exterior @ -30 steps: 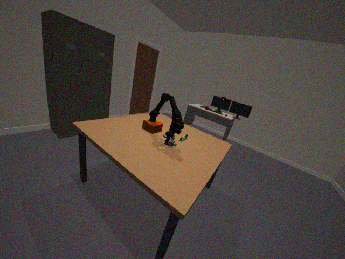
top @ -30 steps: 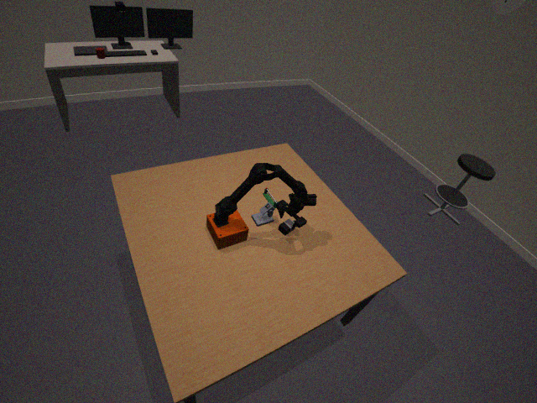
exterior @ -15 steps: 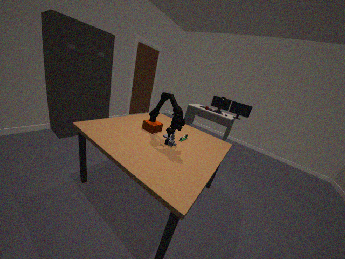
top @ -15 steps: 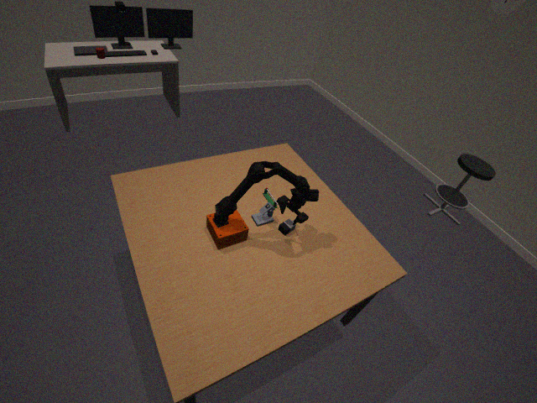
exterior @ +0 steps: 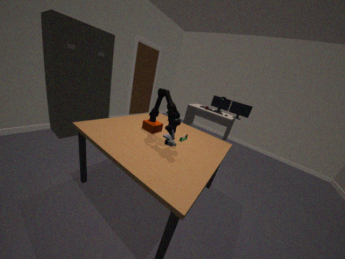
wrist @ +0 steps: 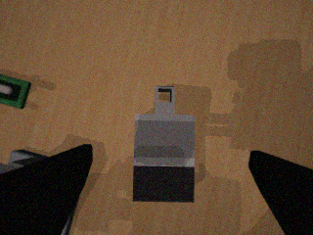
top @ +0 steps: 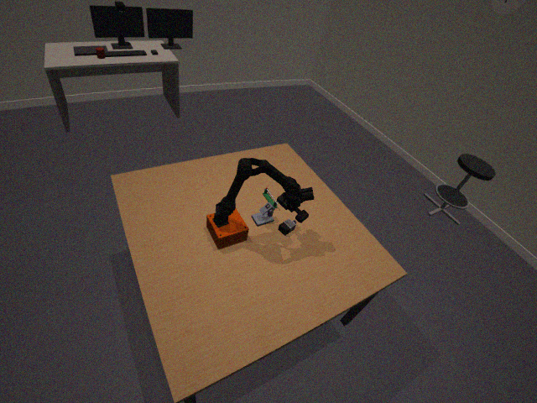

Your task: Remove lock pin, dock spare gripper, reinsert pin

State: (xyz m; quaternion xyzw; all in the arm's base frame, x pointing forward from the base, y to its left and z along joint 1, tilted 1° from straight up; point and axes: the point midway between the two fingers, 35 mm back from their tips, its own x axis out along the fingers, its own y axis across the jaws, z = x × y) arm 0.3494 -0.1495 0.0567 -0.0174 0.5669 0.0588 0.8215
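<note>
My gripper tip is now 100 mm above the spare gripper. Round my gripper tip: grey mount 130 mm to the left, 80 mm behind, 60 mm below; green holder 230 mm to the left, 90 mm below, 40 mm ahead.
</note>
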